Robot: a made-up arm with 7 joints.
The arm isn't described. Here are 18 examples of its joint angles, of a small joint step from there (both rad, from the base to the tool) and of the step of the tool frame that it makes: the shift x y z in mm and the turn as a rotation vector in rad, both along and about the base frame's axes.
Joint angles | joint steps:
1: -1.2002 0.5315 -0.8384 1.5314 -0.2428 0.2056 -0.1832 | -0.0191 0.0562 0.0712 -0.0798 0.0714 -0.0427 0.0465
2: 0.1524 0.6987 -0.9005 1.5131 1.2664 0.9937 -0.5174 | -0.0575 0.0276 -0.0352 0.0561 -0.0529 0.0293 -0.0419
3: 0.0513 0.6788 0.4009 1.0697 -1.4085 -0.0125 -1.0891 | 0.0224 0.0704 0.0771 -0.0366 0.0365 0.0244 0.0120
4: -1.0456 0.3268 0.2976 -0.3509 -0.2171 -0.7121 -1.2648 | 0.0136 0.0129 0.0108 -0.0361 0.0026 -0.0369 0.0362
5: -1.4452 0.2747 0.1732 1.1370 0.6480 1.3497 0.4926 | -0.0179 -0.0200 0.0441 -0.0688 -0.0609 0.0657 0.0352
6: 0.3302 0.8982 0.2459 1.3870 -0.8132 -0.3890 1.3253 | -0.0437 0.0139 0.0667 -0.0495 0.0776 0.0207 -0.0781
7: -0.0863 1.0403 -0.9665 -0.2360 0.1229 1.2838 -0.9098 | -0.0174 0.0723 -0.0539 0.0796 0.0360 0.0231 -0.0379
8: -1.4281 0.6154 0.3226 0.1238 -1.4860 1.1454 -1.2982 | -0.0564 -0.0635 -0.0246 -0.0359 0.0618 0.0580 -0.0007
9: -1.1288 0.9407 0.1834 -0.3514 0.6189 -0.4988 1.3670 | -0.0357 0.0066 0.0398 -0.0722 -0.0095 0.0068 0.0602
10: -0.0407 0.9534 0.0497 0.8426 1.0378 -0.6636 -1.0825 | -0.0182 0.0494 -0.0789 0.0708 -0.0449 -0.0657 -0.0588
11: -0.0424 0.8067 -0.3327 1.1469 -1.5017 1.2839 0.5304 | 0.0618 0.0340 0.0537 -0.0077 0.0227 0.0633 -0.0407
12: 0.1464 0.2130 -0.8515 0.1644 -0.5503 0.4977 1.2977 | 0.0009 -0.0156 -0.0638 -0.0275 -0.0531 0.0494 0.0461
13: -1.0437 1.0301 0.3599 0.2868 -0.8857 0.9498 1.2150 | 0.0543 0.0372 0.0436 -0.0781 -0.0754 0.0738 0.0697
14: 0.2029 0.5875 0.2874 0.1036 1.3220 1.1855 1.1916 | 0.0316 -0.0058 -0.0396 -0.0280 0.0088 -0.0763 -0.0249
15: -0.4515 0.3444 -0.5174 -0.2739 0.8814 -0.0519 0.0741 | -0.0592 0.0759 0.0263 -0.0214 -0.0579 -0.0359 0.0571
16: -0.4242 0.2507 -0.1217 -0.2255 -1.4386 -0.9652 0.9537 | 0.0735 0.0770 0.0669 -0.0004 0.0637 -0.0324 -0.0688
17: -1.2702 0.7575 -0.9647 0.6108 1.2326 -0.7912 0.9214 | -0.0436 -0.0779 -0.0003 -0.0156 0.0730 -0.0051 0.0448
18: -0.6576 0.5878 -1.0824 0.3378 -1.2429 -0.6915 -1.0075 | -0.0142 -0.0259 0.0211 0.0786 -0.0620 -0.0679 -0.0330
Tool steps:
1: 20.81 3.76 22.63 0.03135 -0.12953 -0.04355
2: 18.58 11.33 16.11 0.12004 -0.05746 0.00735
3: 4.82 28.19 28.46 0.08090 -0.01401 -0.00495
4: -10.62 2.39 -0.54 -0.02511 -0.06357 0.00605
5: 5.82 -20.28 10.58 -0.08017 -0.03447 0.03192
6: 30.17 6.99 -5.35 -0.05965 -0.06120 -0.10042
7: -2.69 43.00 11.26 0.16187 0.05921 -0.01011
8: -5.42 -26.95 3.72 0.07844 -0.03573 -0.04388
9: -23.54 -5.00 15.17 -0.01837 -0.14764 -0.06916
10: -9.49 7.26 5.69 -0.01787 0.12694 -0.00979
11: -19.31 10.55 14.97 -0.01880 0.03341 0.05728
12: -14.74 -17.14 14.07 -0.02402 0.05514 -0.03601
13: -17.31 -1.94 5.82 0.01224 0.03131 0.02016
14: 6.78 -8.53 -7.78 -0.06629 0.05786 -0.08953
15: 12.68 12.53 17.42 -0.03121 -0.10429 -0.02006
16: -14.63 27.13 -2.60 0.16630 -0.03144 0.14097
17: 6.09 -37.04 8.91 -0.01691 -0.05446 -0.12327
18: 14.08 8.53 0.58 -0.04205 -0.03038 0.07989
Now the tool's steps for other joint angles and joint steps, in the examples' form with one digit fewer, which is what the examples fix.
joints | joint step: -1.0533 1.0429 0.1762 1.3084 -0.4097 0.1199 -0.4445 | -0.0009 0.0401 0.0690 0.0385 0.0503 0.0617 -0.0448
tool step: -14.9 16.7 0.9 -0.0557 0.0358 0.0286
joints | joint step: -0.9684 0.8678 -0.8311 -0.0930 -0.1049 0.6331 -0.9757 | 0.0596 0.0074 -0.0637 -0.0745 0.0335 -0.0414 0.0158
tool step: -28.1 -11.0 -19.5 0.0185 0.0230 -0.1035
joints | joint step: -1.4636 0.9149 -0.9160 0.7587 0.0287 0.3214 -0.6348 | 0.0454 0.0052 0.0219 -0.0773 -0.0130 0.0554 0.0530
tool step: -4.9 -7.0 -11.6 -0.0162 -0.0262 0.0100
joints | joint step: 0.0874 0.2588 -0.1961 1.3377 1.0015 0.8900 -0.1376 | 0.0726 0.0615 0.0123 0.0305 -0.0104 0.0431 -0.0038
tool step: -34.5 23.9 37.7 0.1159 0.1108 0.0252
